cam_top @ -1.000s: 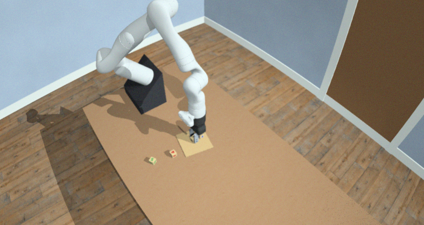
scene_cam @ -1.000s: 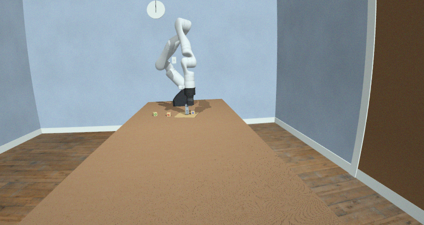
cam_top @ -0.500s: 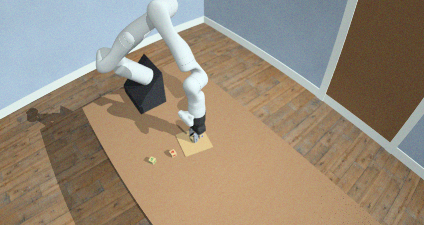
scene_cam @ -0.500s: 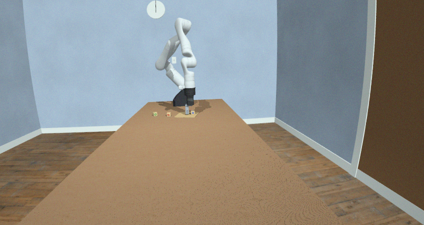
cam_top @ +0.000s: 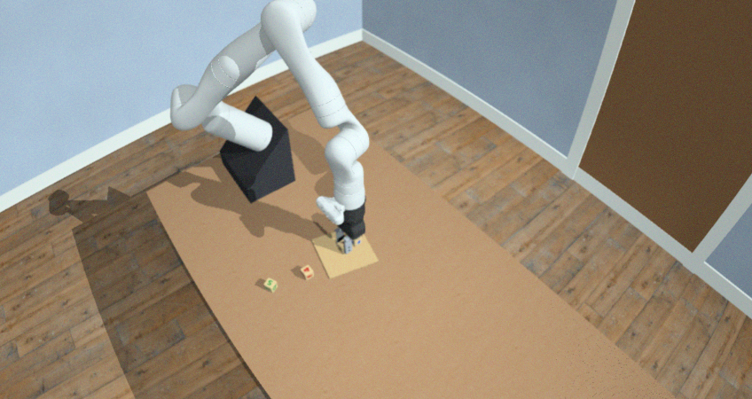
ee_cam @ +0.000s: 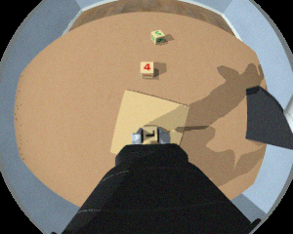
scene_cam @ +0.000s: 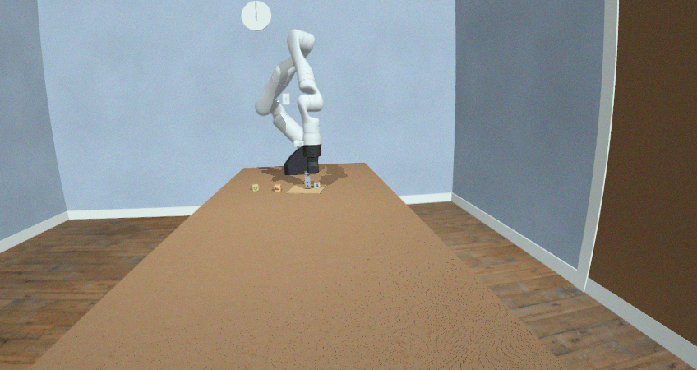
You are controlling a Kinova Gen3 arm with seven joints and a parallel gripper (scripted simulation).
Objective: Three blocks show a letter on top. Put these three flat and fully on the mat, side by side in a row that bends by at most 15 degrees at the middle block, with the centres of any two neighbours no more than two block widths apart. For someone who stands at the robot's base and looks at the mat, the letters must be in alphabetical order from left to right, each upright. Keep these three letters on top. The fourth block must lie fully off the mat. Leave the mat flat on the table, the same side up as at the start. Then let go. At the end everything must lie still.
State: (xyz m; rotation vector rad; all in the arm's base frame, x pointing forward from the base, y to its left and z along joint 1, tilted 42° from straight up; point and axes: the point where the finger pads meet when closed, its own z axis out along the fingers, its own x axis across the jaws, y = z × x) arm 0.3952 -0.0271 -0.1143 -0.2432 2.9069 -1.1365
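Right now my hand is 30 mm above the tan mat.
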